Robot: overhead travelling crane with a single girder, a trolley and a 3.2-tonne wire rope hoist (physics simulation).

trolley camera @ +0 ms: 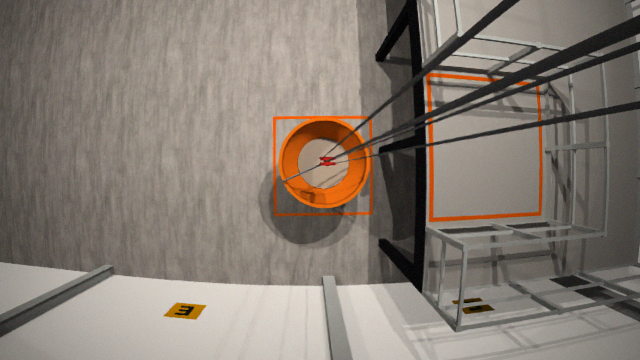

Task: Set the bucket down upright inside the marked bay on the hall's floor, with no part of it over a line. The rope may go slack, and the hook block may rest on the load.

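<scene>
The orange bucket (289, 160) is upright and seen from above, with its round opening facing the camera. Its rim shows inside the orange square outline of the marked bay (325, 214), close to the top and right lines and farther from the bottom line. A round shadow falls to the lower left of the bucket, across the bay's lines. The red hook block (327, 161) shows over the middle of the bucket's opening and is shut on the bucket, with a thin line running from it to the rim. Whether the bucket's base touches the floor cannot be told.
A black frame (419, 110) stands right of the bay. Beyond it lies a larger orange rectangle (541, 150), with grey open framework (462, 280) around it. A white wall with a yellow sign (185, 311) and grey posts (336, 315) runs along the bottom. Ropes cross the upper right.
</scene>
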